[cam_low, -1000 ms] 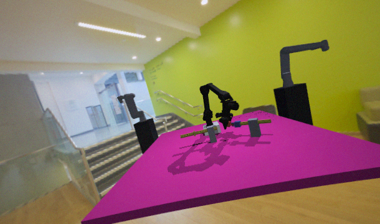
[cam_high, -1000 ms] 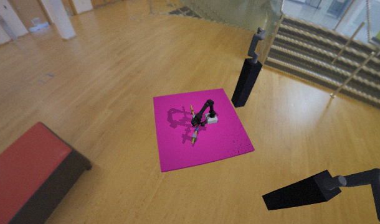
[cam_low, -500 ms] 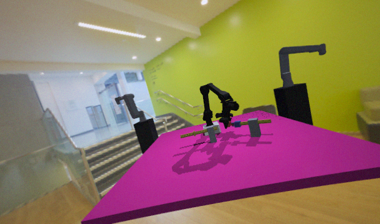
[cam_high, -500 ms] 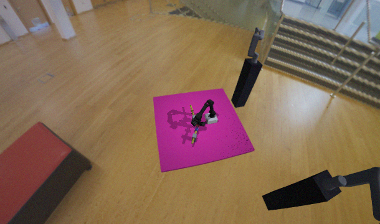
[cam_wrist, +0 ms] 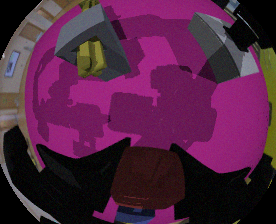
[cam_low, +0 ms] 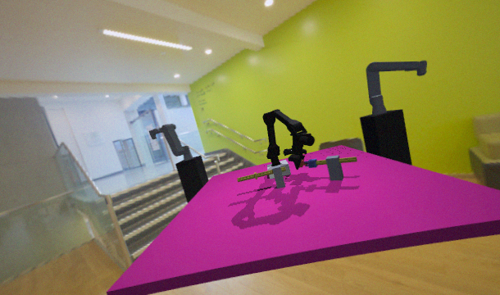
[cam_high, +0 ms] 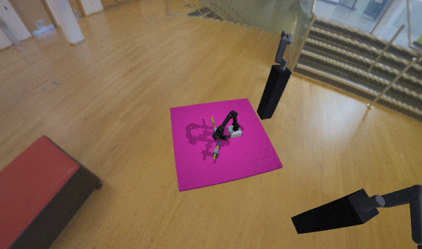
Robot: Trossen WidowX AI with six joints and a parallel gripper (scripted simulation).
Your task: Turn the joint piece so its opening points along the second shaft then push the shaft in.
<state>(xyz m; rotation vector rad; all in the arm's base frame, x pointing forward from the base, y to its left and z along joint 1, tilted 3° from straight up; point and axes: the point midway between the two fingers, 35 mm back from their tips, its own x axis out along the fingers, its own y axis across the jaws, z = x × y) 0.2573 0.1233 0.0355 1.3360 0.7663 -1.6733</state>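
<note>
The dark red square joint piece lies 1 cm ahead of my gripper tip, 2 cm to the left of it and 3 cm above it.
</note>
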